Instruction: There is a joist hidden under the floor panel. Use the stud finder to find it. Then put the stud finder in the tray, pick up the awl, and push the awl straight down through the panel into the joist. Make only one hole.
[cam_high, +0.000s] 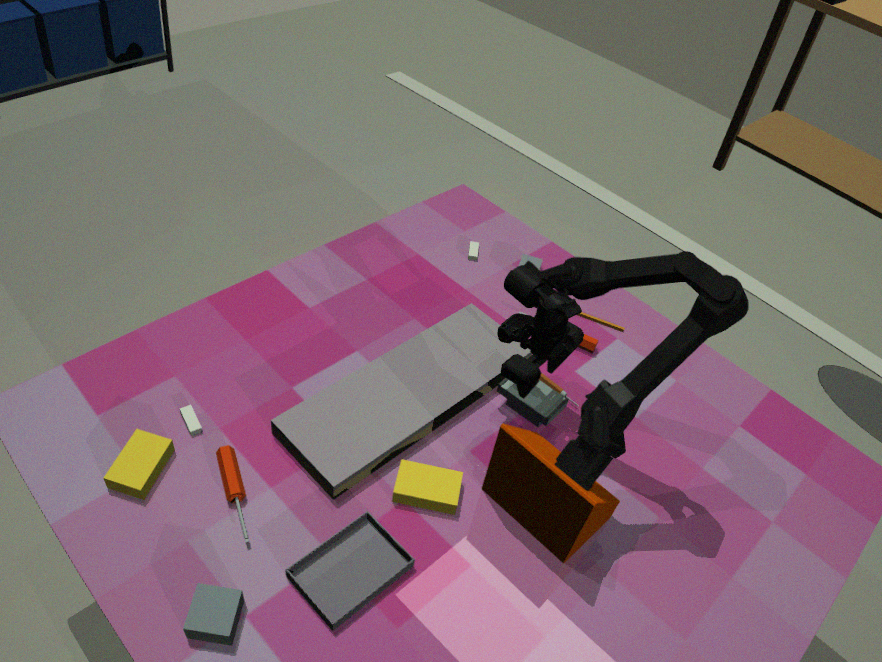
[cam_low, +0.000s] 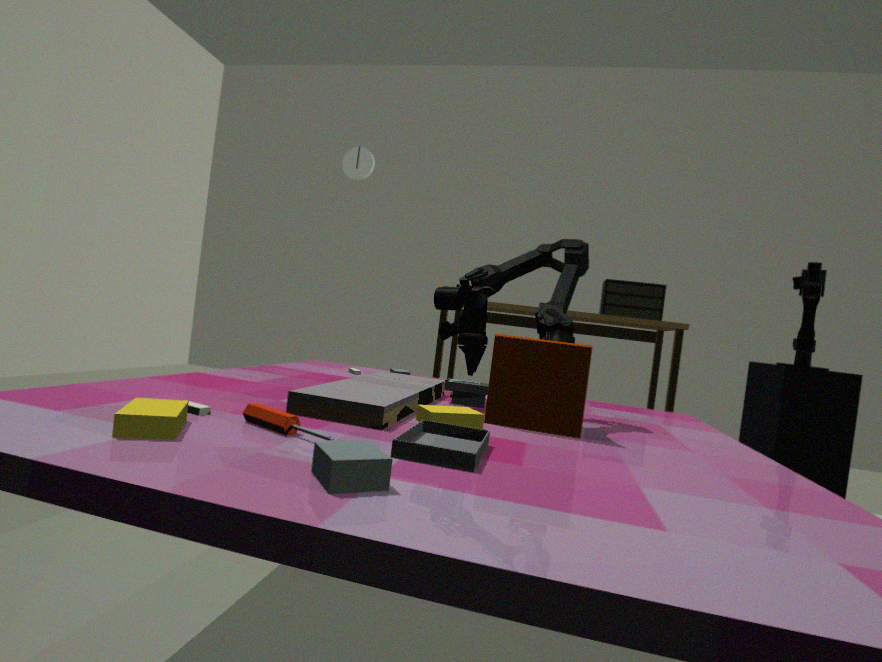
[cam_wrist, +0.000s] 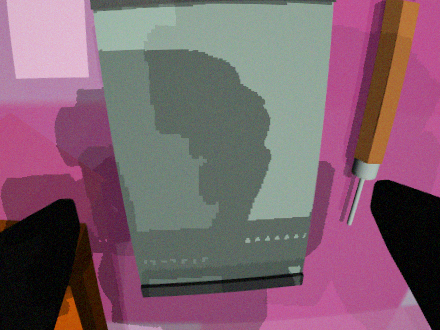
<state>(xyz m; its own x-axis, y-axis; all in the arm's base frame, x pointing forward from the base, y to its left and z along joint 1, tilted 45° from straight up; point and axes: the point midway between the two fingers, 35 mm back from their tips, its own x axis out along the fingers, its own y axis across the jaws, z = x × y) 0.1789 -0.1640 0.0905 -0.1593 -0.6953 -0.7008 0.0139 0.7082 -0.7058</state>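
Right now the stud finder is 2 cm behind my gripper tip and 6 cm below it. From my gripper tip the other things lie so: indicator light (3 cm behind, 8 cm below); thin stick (6 cm ahead, 33 cm to the right, 7 cm below); awl (2 cm behind, 8 cm to the right, 7 cm below).
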